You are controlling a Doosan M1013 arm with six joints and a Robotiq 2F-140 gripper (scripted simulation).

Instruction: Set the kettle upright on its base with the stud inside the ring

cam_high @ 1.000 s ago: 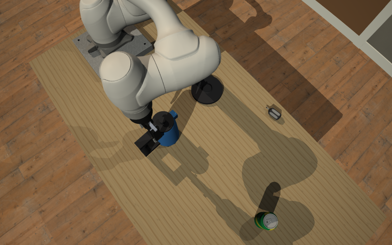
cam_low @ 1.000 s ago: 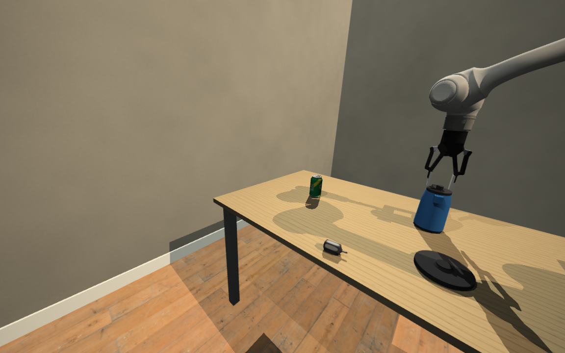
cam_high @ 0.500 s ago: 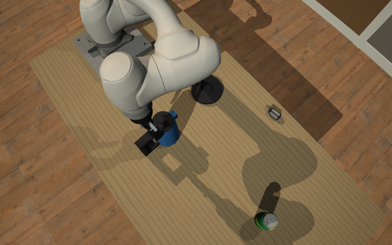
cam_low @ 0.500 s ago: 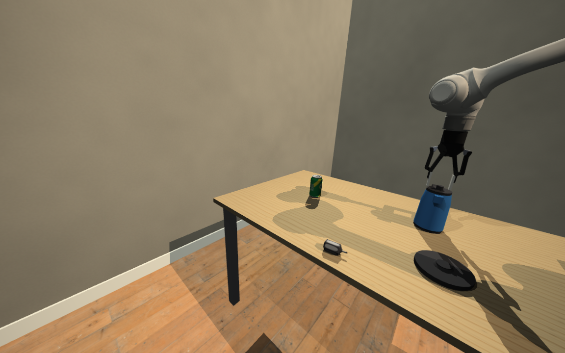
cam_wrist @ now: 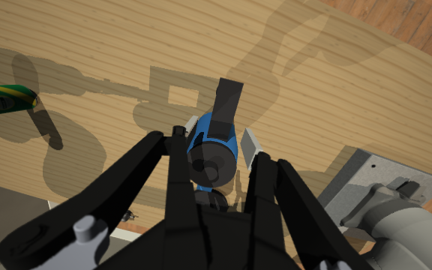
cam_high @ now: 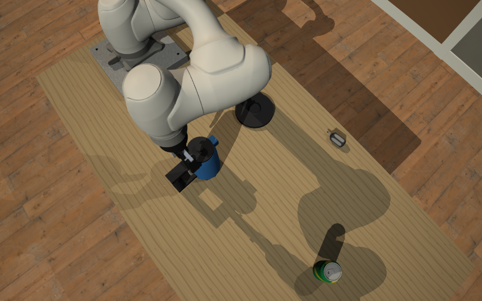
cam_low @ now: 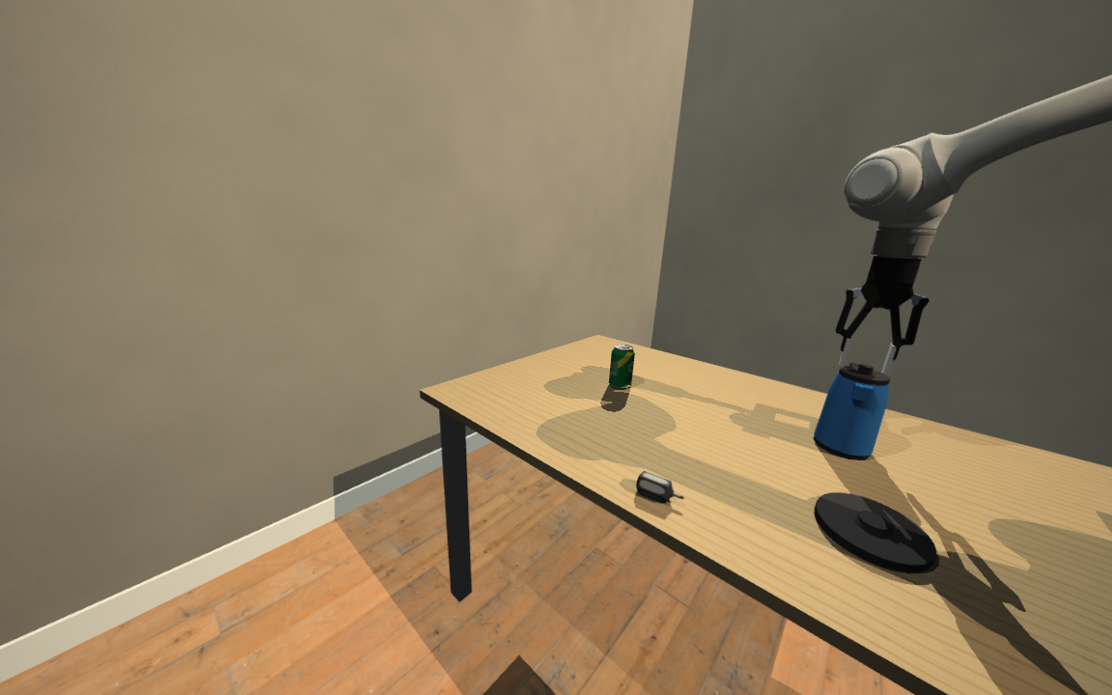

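Right now my hand is 100 mm above the blue kettle and 30 mm to the right of it. From my hand the other things lie so: green soda can (530 mm ahead, 130 mm below, 110 mm to the left); then round black base (350 mm to the left, 180 mm below, 50 mm behind); then small dark object (490 mm to the left, 240 mm ahead, 180 mm below).
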